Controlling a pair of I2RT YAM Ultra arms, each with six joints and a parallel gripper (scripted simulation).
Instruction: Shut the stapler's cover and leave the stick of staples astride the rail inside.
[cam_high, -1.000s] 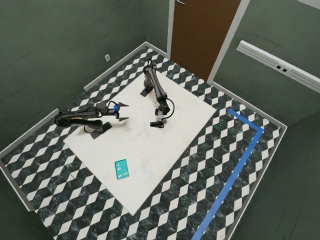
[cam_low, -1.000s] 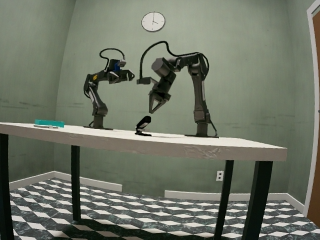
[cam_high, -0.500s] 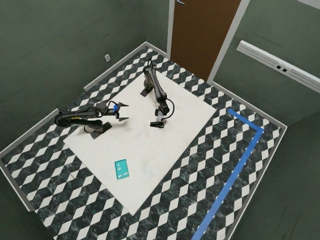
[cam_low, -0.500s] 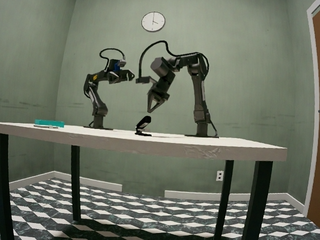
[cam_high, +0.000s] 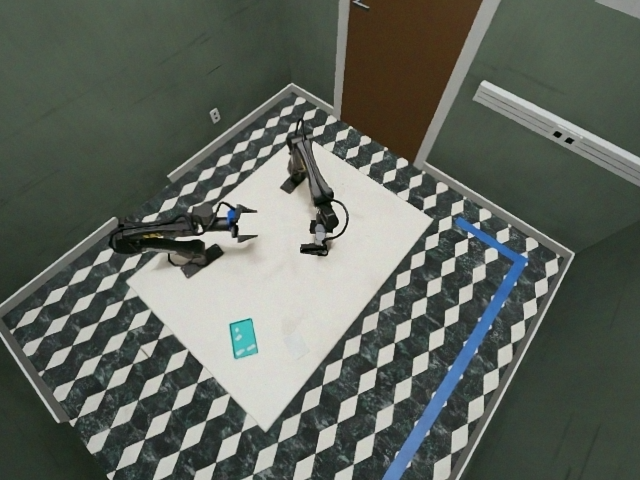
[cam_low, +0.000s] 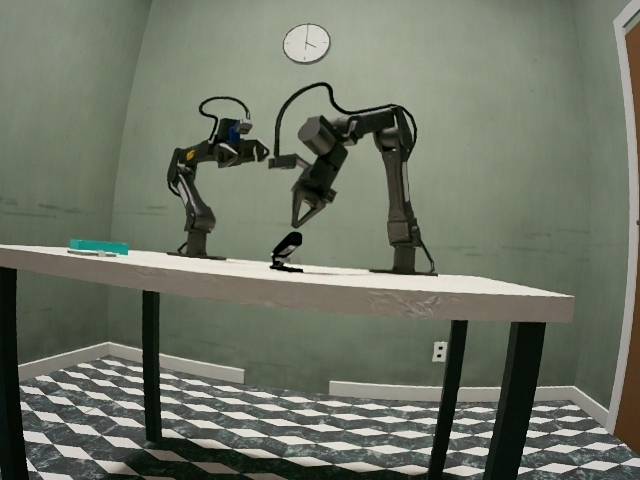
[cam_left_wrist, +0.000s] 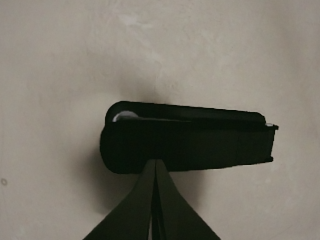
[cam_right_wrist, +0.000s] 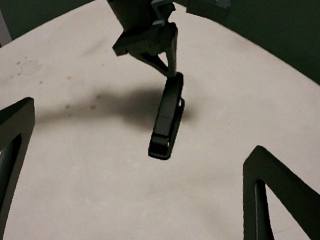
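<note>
The stapler cover lies 20 mm behind my left hand, 20 mm to the right of it and 50 mm below it. From my left hand the other things lie so: black stapler 20 mm behind, 20 mm to the right, 70 mm below; teal box 30 mm ahead, 510 mm to the right, 90 mm below.
</note>
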